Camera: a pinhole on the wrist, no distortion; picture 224 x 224 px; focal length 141.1 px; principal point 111.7 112.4 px. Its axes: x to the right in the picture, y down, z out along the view. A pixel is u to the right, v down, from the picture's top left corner.
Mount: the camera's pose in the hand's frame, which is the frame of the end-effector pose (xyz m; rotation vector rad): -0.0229 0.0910 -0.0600 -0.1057 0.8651 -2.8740
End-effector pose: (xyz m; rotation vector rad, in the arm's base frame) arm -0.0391 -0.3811 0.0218 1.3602 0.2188 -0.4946
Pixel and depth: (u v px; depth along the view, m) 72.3 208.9 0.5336
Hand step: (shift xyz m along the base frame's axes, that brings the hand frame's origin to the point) -0.0482 -0.2802 -0.4779
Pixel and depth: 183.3 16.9 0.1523
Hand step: -0.0621 -0.0917 0.1385
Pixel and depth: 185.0 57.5 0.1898
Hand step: -0.0982 -0.1099 0.1057
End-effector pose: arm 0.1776 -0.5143 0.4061 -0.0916 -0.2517 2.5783
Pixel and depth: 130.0 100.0 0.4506
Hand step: 0.0590 0.0350 0.3581
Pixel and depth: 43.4 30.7 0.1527
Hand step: -0.1086 -0.0656 0.0928
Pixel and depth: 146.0 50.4 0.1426
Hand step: 0.0000 -0.0909 0.0813
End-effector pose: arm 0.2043 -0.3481 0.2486 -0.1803 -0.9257 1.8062
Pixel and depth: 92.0 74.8 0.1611
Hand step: -0.0866 -0.0455 0.0425
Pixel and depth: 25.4 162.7 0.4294
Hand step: -0.0703 0.1853 0.3809
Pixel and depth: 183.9 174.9 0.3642
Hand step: 0.1802 -0.1673 0.2438
